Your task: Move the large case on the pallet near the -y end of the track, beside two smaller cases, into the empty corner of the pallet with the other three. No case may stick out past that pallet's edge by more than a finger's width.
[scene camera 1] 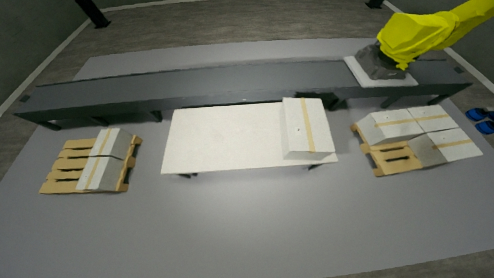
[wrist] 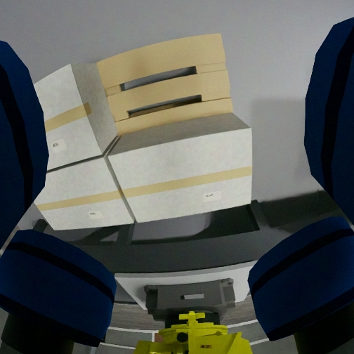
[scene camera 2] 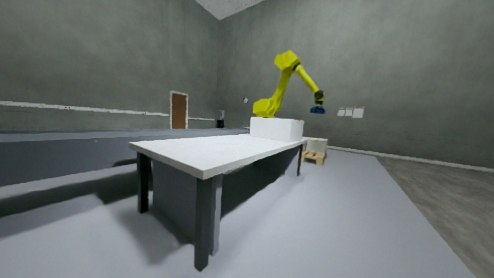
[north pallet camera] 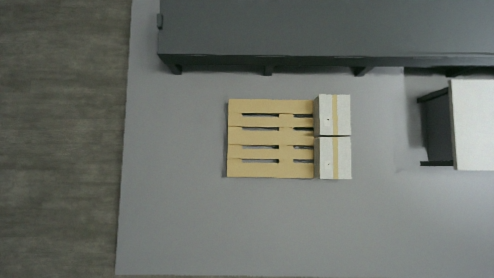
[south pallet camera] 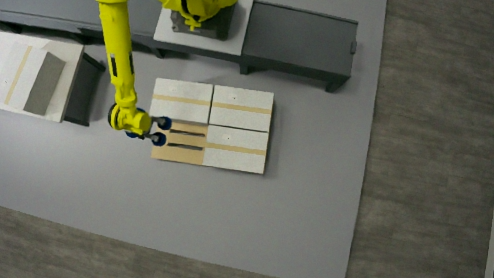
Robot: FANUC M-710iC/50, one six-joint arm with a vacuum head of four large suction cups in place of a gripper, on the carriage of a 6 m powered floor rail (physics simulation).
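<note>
The large white case (scene camera 1: 294, 131) (scene camera 2: 275, 129) (south pallet camera: 17, 75) rests on the white table (scene camera 1: 220, 140) (scene camera 2: 200, 150), at the end nearer the south pallet. The south pallet (scene camera 1: 386, 168) (south pallet camera: 175, 155) (wrist: 165, 52) bears three cases: one (scene camera 1: 395, 131) (south pallet camera: 182, 104) (wrist: 187, 155), a second (scene camera 1: 434, 116) (south pallet camera: 241, 100) (wrist: 90, 187) and a third (scene camera 1: 452, 144) (south pallet camera: 235, 159) (wrist: 70, 120). Its bare corner shows slats at the lower left in the south pallet view. My vacuum head (scene camera 2: 317, 110) (south pallet camera: 148, 125) (wrist: 177, 205) is open and carries no case. It hangs high, near the pallet's table-side edge in the south pallet view.
The north pallet (scene camera 1: 62, 187) (north pallet camera: 250, 171) bears two smaller cases, one (scene camera 1: 104, 137) (north pallet camera: 341, 115) and another (scene camera 1: 95, 172) (north pallet camera: 344, 157), along its table-side edge. The dark rail (scene camera 1: 200, 87) (north pallet camera: 300, 30) (south pallet camera: 300, 45) runs behind the table and both pallets.
</note>
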